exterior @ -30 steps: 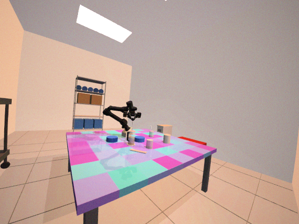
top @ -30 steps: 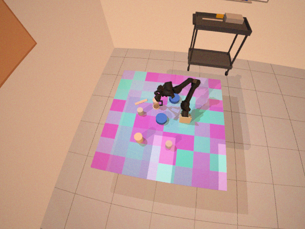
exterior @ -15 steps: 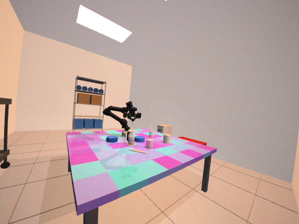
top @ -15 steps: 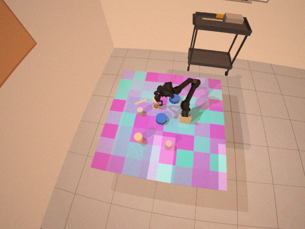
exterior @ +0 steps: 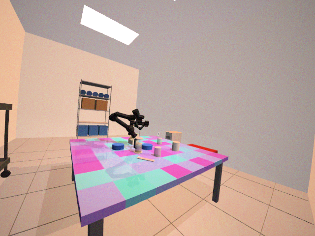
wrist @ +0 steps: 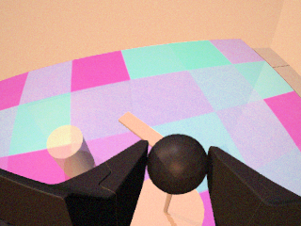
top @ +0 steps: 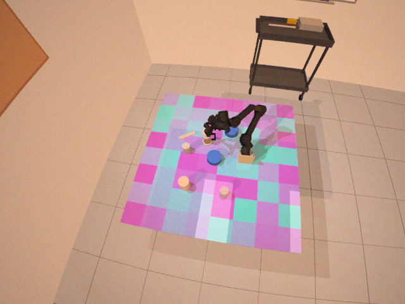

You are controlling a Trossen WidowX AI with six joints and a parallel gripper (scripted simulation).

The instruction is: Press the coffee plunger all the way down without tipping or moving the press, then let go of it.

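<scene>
Right now the coffee press is 30 mm behind my gripper tip and 120 mm below it.
</scene>
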